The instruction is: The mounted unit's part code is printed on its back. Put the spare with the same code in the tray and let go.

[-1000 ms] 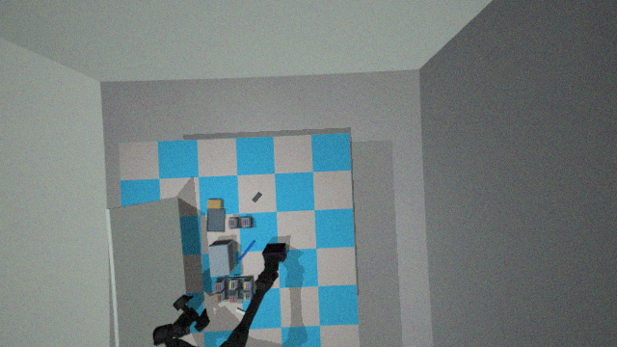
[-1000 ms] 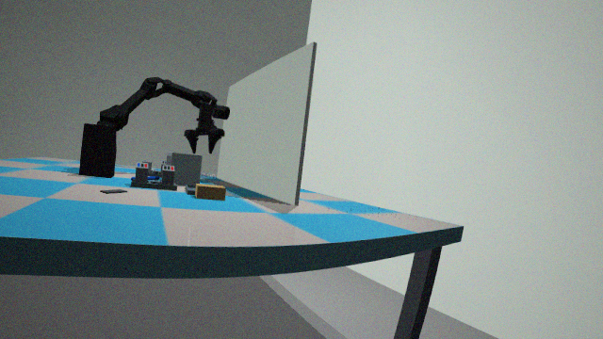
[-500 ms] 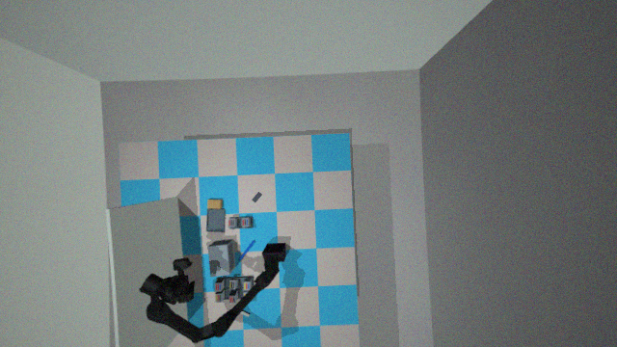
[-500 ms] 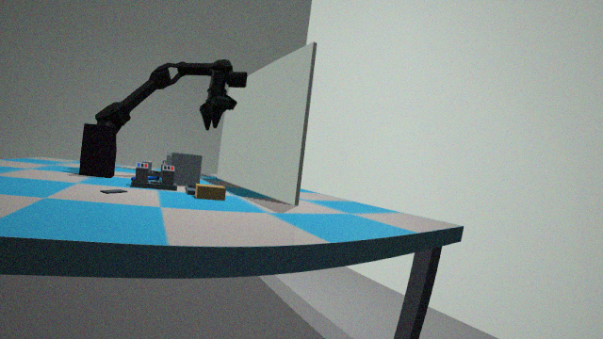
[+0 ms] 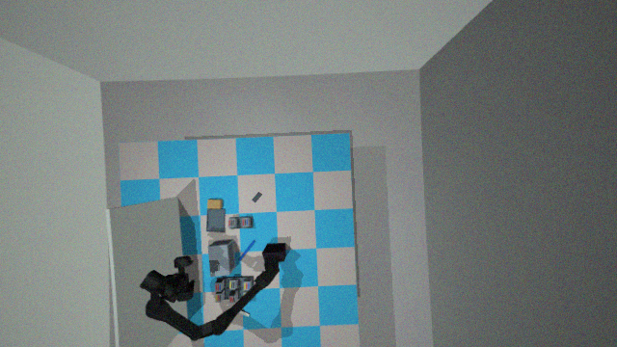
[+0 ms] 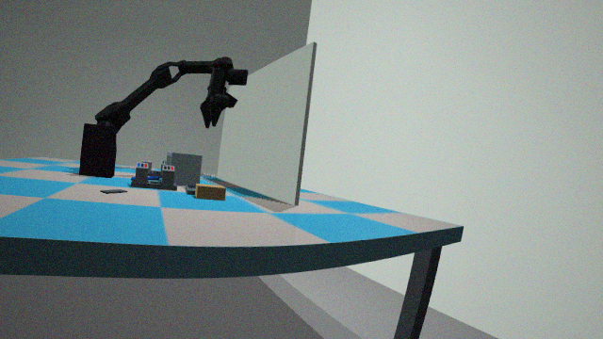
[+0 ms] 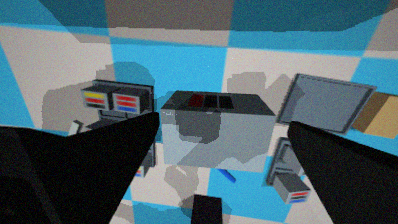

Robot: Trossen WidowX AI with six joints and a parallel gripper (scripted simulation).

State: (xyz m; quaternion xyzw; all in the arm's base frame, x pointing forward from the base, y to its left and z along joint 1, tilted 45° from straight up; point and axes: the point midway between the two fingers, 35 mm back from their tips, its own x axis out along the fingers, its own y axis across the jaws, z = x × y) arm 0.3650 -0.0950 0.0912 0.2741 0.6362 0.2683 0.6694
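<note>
Right now the grey rack is 19 cm below my gripper tip, 19 cm behind it and 17 cm to the right of it. From my gripper tip the other things lie so: flat grey tray (20 cm to the right, 20 cm below, 5 cm behind); then tall white panel (16 cm ahead, 2 cm above).
</note>
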